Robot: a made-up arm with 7 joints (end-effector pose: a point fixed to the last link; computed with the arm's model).
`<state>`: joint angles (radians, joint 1 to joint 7).
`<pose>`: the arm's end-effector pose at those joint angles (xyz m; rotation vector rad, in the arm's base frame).
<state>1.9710 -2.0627 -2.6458 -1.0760 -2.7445 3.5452 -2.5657</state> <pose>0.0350 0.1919 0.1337 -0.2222 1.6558 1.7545</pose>
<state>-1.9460 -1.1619 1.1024 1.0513 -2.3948 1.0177 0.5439</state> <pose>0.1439 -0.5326 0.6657 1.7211 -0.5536 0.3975</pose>
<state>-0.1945 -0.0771 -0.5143 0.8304 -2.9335 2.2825 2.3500</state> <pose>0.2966 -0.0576 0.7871 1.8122 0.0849 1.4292</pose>
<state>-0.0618 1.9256 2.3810 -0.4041 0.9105 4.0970 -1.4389</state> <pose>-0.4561 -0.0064 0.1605 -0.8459 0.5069 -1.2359</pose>
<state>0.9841 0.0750 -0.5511 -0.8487 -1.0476 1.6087 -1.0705</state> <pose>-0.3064 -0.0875 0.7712 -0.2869 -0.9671 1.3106</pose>
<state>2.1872 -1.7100 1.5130 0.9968 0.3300 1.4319 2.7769</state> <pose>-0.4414 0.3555 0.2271 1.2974 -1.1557 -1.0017</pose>
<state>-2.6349 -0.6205 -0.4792 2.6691 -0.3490 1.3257 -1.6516</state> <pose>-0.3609 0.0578 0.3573 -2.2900 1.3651 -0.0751</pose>
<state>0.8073 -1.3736 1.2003 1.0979 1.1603 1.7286 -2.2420</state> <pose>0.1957 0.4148 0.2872 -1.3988 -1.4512 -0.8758</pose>
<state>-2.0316 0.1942 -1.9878 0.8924 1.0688 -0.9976 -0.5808</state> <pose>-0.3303 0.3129 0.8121 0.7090 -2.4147 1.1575</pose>
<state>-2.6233 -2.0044 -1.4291 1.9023 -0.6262 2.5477 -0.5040</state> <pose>-0.4465 0.0575 0.2307 -2.3631 1.3797 1.0546</pose>
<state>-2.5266 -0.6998 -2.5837 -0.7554 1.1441 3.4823 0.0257</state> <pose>-0.2943 -0.1151 0.7946 1.3378 1.1751 0.8796</pose>
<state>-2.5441 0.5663 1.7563 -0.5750 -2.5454 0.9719 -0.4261</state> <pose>0.2439 0.4841 0.8716 -0.5522 -0.7140 -0.2097</pose>
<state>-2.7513 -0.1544 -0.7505 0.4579 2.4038 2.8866 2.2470</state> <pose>-0.2656 0.0040 0.7811 0.2698 -2.0279 -1.7277</pose>
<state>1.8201 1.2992 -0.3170 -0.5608 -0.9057 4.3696 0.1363</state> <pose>0.2637 -0.4370 0.4156 -1.3557 -0.4783 0.1019</pose>
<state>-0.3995 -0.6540 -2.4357 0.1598 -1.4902 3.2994 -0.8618</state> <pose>0.3122 -0.1480 0.7365 0.1634 2.5503 -1.3241</pose>
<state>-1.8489 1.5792 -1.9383 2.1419 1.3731 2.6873 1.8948</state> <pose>-0.0705 0.1831 0.3413 2.1175 -2.1226 -0.0829</pose>
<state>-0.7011 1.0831 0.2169 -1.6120 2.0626 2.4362 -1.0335</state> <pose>-0.4136 0.2335 0.5051 1.4014 -1.3248 -0.7240</pose>
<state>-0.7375 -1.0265 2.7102 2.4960 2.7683 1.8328 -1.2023</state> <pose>-0.1085 -0.0764 0.5010 -1.8187 -0.1966 0.6707</pose>
